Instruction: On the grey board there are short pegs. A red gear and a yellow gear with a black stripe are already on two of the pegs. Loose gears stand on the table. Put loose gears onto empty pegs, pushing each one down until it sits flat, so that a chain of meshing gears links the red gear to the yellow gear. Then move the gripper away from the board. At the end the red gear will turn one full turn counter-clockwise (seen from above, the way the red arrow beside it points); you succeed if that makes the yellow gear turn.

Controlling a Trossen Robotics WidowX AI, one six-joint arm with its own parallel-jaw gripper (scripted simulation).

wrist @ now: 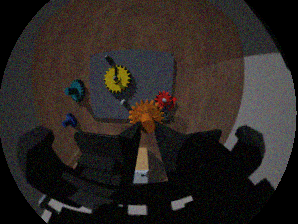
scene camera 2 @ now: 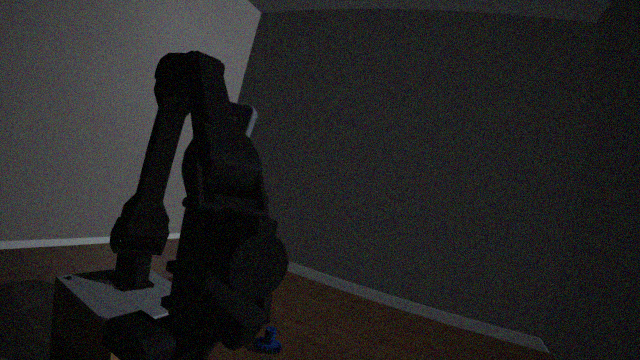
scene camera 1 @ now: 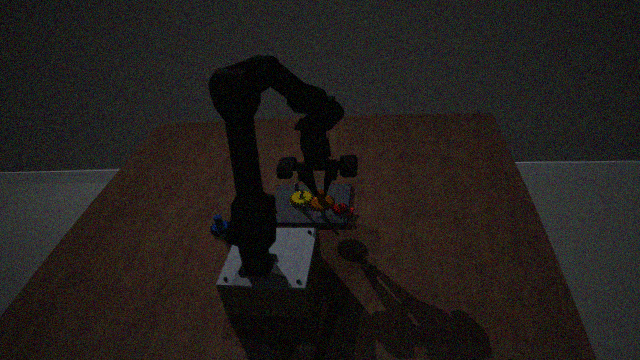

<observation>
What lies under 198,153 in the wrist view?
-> The gripper.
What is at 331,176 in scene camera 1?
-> The gripper.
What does the gripper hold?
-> An orange gear.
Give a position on an orange gear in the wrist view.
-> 147,113
</observation>
